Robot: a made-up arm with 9 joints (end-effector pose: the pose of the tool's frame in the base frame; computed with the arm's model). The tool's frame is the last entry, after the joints.
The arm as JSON. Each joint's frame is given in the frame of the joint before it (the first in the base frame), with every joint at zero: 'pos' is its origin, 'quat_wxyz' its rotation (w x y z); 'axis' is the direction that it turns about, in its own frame. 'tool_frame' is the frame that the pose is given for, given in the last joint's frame.
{
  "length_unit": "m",
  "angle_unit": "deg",
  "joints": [
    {
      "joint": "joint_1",
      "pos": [
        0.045,
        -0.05,
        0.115
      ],
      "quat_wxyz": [
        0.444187,
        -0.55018,
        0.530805,
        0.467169
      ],
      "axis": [
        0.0,
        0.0,
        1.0
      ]
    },
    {
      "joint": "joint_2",
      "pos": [
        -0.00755,
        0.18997,
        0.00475
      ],
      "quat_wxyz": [
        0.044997,
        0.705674,
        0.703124,
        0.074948
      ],
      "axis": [
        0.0,
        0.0,
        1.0
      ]
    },
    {
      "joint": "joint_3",
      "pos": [
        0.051,
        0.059,
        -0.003
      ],
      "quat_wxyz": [
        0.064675,
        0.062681,
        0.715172,
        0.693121
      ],
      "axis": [
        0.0,
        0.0,
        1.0
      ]
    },
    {
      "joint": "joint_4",
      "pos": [
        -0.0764,
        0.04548,
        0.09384
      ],
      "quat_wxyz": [
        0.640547,
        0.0,
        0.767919,
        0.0
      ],
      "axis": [
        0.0,
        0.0,
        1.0
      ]
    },
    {
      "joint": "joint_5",
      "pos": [
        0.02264,
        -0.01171,
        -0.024
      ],
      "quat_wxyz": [
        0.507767,
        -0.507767,
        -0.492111,
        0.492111
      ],
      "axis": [
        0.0,
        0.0,
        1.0
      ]
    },
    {
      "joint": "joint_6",
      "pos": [
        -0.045,
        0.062,
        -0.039
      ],
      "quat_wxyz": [
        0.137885,
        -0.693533,
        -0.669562,
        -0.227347
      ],
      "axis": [
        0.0,
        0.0,
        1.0
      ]
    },
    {
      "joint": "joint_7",
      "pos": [
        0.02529,
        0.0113,
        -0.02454
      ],
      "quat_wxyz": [
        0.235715,
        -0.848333,
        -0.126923,
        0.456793
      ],
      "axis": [
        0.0,
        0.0,
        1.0
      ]
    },
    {
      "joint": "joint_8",
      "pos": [
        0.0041,
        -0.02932,
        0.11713
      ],
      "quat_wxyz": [
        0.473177,
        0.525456,
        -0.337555,
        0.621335
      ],
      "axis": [
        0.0,
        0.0,
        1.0
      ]
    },
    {
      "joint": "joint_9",
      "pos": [
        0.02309,
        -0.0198,
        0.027
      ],
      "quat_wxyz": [
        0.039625,
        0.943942,
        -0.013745,
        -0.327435
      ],
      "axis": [
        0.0,
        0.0,
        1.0
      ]
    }
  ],
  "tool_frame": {
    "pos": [
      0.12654,
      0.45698,
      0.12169
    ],
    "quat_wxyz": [
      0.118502,
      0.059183,
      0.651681,
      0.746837
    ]
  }
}
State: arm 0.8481 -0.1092 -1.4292 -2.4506 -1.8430 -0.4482 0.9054 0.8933 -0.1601
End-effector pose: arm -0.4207 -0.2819 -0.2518 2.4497 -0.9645 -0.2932
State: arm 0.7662 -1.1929 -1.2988 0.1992 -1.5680 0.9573 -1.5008 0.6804 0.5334
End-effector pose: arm 0.2686 0.0328 0.4389 -0.5593 1.4249 0.1596
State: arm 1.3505 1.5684 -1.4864 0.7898 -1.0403 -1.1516 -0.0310 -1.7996 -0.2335
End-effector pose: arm 0.0299 -0.5716 0.3480 1.0741 0.1056 -0.1810
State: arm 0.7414 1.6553 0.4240 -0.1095 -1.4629 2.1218 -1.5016 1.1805 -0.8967
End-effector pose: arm 0.1894 0.0570 -0.3941 0.9729 2.1220 0.5434
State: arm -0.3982 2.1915 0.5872 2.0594 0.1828 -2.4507 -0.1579 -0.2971 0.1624
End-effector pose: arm -0.3029 -0.2581 -0.1150 1.8838 -0.1735 -1.2214
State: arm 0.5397 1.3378 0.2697 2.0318 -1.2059 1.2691 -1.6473 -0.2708 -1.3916
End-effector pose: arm -0.3942 -0.0182 0.3945 0.0602 -0.3758 -1.1774
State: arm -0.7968 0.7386 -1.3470 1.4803 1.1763 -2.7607 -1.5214 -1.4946 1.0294
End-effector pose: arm 0.2717 -0.4871 0.1258 0.1777 1.2268 -1.1531
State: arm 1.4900 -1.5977 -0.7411 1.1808 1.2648 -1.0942 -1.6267 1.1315 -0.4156
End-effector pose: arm 0.4956 0.1138 0.7487 -0.8373 0.5071 -0.7690
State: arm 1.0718 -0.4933 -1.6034 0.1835 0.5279 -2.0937 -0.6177 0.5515 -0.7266
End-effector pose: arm -0.6277 0.1607 0.3187 -0.6005 -1.6800 -0.4788
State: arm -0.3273 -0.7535 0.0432 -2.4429 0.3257 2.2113 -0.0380 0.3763 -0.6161
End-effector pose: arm -0.2000 -0.5616 0.2082 0.8533 0.2914 0.2194
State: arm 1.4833 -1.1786 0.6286 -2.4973 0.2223 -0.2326 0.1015 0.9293 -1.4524
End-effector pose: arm -0.3094 -0.0376 0.7058 1.3353 -0.2768 -2.0949
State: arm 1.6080 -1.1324 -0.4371 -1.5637 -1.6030 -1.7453 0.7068 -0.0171 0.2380
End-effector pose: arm 0.0578 -0.1668 0.9449 0.1425 -0.0873 -0.5909
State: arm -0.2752 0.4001 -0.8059 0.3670 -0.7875 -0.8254 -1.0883 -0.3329 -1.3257
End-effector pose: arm -0.0583 0.1577 -0.4497 -2.0614 1.2568 0.3815
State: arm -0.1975 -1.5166 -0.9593 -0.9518 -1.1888 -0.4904 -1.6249 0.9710 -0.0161
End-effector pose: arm -0.3514 0.0852 -0.3035 -2.6549 -0.3967 0.0103
